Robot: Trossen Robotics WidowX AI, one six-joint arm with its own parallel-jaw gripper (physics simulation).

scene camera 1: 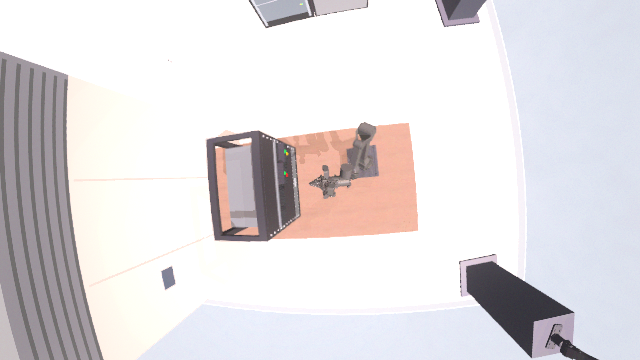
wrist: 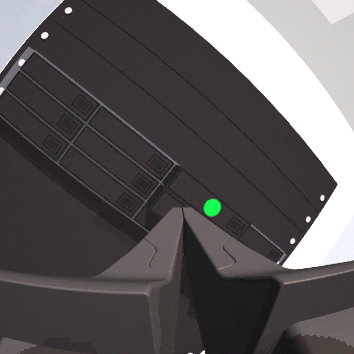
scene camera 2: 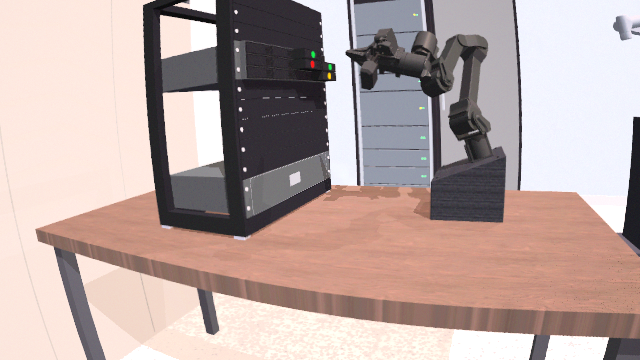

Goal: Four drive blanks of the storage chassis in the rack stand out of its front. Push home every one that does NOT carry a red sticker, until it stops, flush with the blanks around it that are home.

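Places are measured from the arm's base along level axes (x ahead, y left, z up), in centimetres.
Where they show: gripper, fingertip midpoint: [scene camera 1: 308,184] [wrist: 180,216] [scene camera 2: 345,52]; arm's base, link origin: [scene camera 1: 368,161] [scene camera 2: 482,157].
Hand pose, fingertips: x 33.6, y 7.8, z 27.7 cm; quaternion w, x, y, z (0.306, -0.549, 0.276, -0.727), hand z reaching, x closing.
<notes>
Things, the pixels of their top centre, and the offset from my fingertips. "pt": a spot on its surface instead. Level surfaces: height alone.
- chassis, surface spot: [scene camera 2: 270,61] pt dx +16.3, dy +9.3, dz -1.5 cm
- red-stickered blank, top centre: [wrist: 189,204] [scene camera 2: 294,61] dx +17.3, dy -8.0, dz -0.3 cm
- wooden table, surface height: dz -42.1 cm
Four drive blanks stand out of the chassis [scene camera 2: 270,61] front. In scene camera 2, a green-stickered blank [scene camera 2: 303,53] [wrist: 197,190] stands above a red-stickered blank [scene camera 2: 302,63]. Farther along the front, another green-stickered blank [scene camera 2: 330,66] stands above a yellow-stickered blank [scene camera 2: 329,76]. In the wrist view, the fingers hide most of the area below the upper green-stickered blank, and no red or yellow sticker shows there. My gripper [scene camera 1: 310,183] [scene camera 2: 348,53] [wrist: 180,216] is shut and empty, pointing at the rack [scene camera 1: 263,200] [scene camera 2: 231,125] front, apart from the blanks.
The rack stands on the wooden table [scene camera 1: 380,210] [scene camera 2: 400,260]. A grey unit [scene camera 2: 270,187] sits low in it. The arm's dark base [scene camera 1: 370,162] [scene camera 2: 467,200] stands on the table facing the rack. A grey cabinet [scene camera 2: 392,115] stands behind.
</notes>
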